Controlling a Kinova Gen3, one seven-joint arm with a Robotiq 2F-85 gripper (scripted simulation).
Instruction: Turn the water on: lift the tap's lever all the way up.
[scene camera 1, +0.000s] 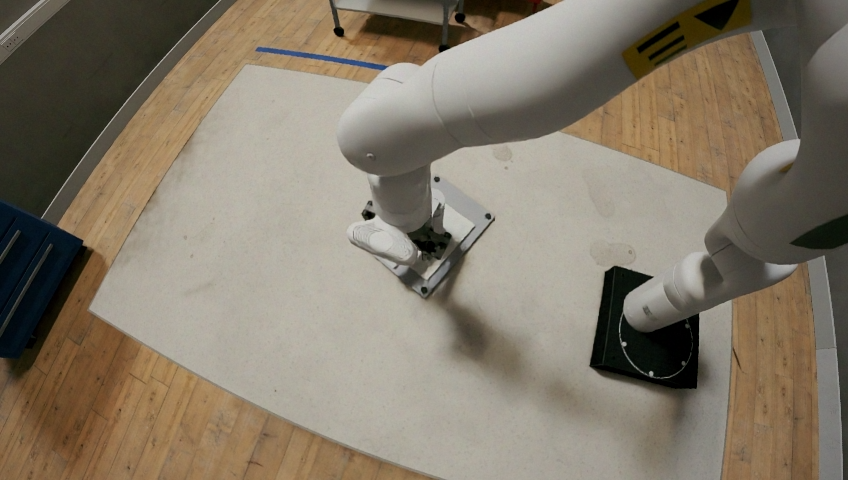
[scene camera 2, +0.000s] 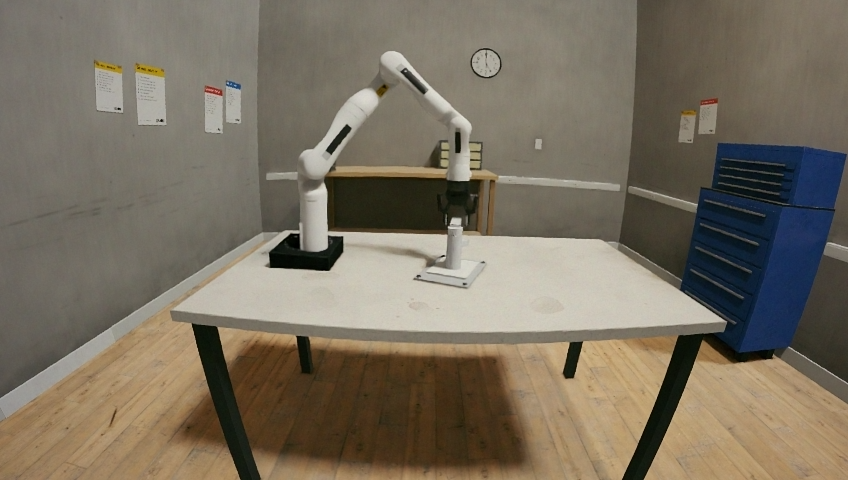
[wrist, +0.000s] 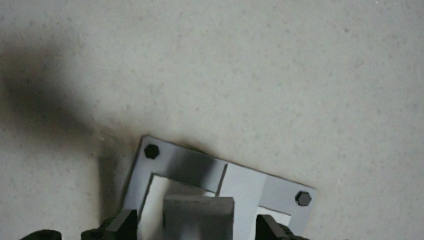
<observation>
In view: the gripper (scene camera 1: 408, 248) and a tap (scene camera 1: 450, 221).
The gripper also shows in scene camera 2 (scene camera 2: 456, 224).
</observation>
